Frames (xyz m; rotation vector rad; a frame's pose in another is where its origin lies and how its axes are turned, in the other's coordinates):
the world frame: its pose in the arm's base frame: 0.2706 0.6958 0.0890 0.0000 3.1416 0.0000
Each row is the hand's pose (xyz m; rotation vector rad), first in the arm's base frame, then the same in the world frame.
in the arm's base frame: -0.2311 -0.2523 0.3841 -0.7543 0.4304 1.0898
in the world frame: 0.5017 -0.9481 -0.2951 -1.4043 -2.1459 -0.9720
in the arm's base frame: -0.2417 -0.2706 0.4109 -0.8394 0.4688 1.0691
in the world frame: 0.5123 -0.9664 -0.3219 -1.3581 -2.0871 -1.0663
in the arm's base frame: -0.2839 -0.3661 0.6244 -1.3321 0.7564 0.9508
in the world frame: 0.5545 -1.0619 -0.5354 -1.0822 -1.6236 -1.5162
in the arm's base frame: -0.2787 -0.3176 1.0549 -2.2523 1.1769 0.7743
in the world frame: 0.5493 -1.0134 -0.9659 -0.7059 -0.5991 -2.0534
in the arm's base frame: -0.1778 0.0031 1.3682 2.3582 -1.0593 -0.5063
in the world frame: 0.4484 -0.6927 -1.2792 -0.4730 0.6380 -2.2032
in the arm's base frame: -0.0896 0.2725 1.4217 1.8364 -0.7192 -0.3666
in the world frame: 0.3602 -0.4233 -1.3327 -0.4085 1.4259 -2.0464
